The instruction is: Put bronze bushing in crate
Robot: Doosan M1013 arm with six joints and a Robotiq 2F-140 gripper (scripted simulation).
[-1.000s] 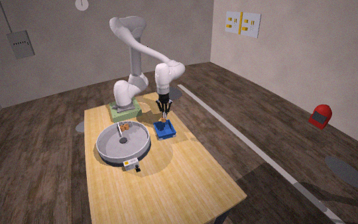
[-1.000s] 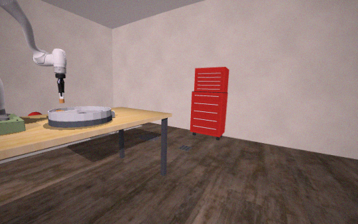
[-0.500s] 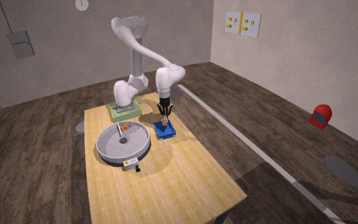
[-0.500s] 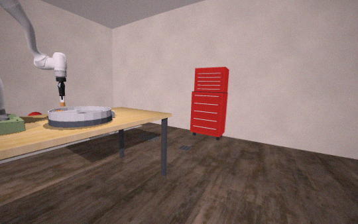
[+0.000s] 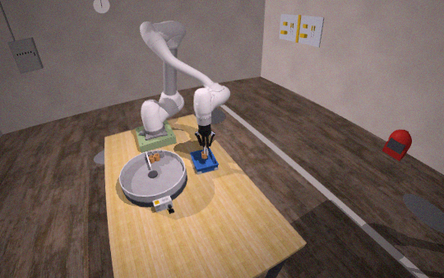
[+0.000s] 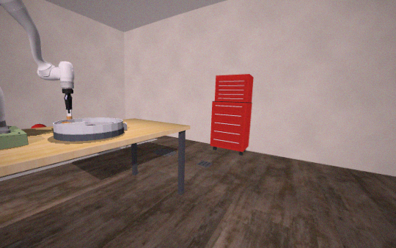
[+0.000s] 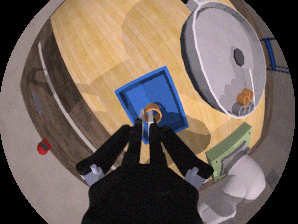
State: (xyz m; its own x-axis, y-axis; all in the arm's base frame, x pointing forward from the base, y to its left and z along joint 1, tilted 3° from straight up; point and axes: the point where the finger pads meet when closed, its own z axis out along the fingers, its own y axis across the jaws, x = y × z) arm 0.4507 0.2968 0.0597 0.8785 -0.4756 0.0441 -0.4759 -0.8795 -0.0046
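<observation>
Now: the blue crate 1 cm behind my hand, 2 cm to the right of it and 10 cm below it. Also, from my hand: round grey turning table (3 cm ahead, 37 cm to the right, 7 cm below).
</observation>
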